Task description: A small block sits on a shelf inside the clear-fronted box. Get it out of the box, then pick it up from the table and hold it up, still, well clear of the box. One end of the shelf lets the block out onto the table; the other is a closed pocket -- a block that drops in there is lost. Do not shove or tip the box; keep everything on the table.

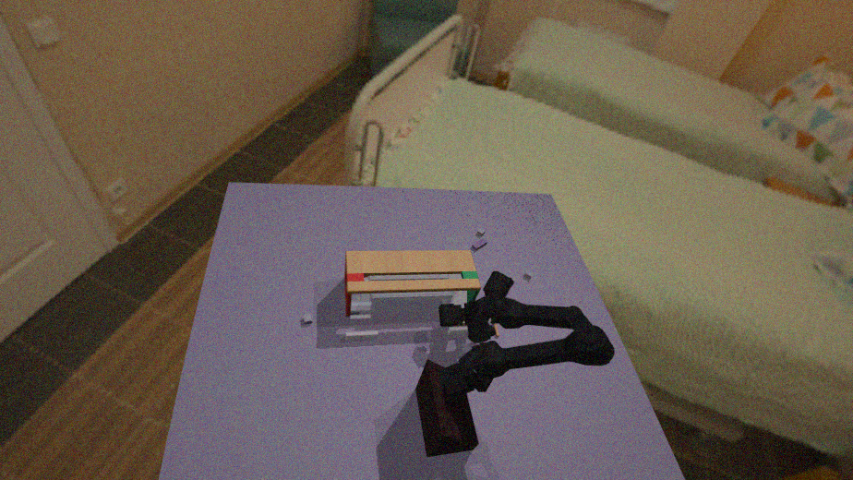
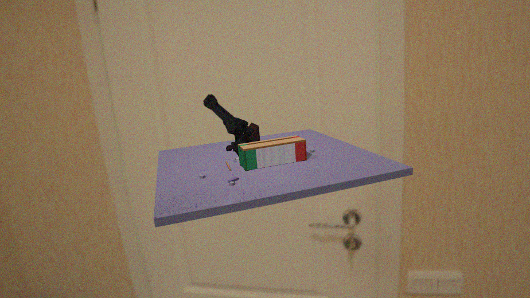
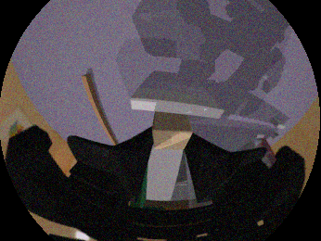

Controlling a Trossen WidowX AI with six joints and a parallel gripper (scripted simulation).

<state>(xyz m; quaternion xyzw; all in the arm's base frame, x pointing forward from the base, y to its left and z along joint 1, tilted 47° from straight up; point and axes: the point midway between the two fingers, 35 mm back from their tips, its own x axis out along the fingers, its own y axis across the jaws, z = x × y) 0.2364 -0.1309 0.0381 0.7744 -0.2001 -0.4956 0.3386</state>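
My gripper tip is 11 cm to the left of the thin tan stick, 3 cm short of it and 2 cm above it. Round my gripper tip: box (16 cm to the left, 6 cm ahead, 4 cm above); then tan block (1 cm behind, 1 cm above).
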